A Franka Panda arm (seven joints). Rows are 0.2 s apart.
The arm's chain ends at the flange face. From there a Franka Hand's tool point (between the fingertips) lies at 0.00 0.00 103.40 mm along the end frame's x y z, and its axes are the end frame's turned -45 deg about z.
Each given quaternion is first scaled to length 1.
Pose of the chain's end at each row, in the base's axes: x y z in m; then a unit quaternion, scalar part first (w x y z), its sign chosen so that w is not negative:
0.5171 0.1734 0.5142 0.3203 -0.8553 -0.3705 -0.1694
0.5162 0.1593 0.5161 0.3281 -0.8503 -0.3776 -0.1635
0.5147 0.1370 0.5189 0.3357 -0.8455 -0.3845 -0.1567
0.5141 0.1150 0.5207 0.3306 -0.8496 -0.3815 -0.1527
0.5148 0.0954 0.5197 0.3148 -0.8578 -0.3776 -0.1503
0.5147 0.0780 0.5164 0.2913 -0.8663 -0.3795 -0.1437
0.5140 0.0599 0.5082 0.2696 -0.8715 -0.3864 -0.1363
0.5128 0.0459 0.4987 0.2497 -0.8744 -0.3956 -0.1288
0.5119 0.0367 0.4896 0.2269 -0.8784 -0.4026 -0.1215
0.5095 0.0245 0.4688 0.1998 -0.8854 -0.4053 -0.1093
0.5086 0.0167 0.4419 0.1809 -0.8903 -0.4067 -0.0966
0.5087 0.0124 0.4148 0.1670 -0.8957 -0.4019 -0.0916
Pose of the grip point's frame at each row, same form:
0.5225 0.2430 0.4379 0.2311 -0.6484 -0.6696 -0.2791
0.5193 0.2298 0.4405 0.2406 -0.6411 -0.6743 -0.2766
0.5154 0.2082 0.4439 0.2502 -0.6340 -0.6788 -0.2732
0.5148 0.1851 0.4447 0.2470 -0.6389 -0.6776 -0.2676
0.5169 0.1630 0.4415 0.2333 -0.6480 -0.6771 -0.2593
0.5176 0.1415 0.4348 0.2141 -0.6551 -0.6821 -0.2442
0.5170 0.1194 0.4237 0.1969 -0.6573 -0.6905 -0.2291
0.5157 0.1016 0.4116 0.1814 -0.6564 -0.7001 -0.2146
0.5151 0.0880 0.3999 0.1631 -0.6575 -0.7081 -0.1991
0.5128 0.0702 0.3761 0.1428 -0.6629 -0.7133 -0.1774
0.5112 0.0581 0.3472 0.1302 -0.6669 -0.7164 -0.1585
0.5118 0.0509 0.3189 0.1192 -0.6737 -0.7140 -0.1485

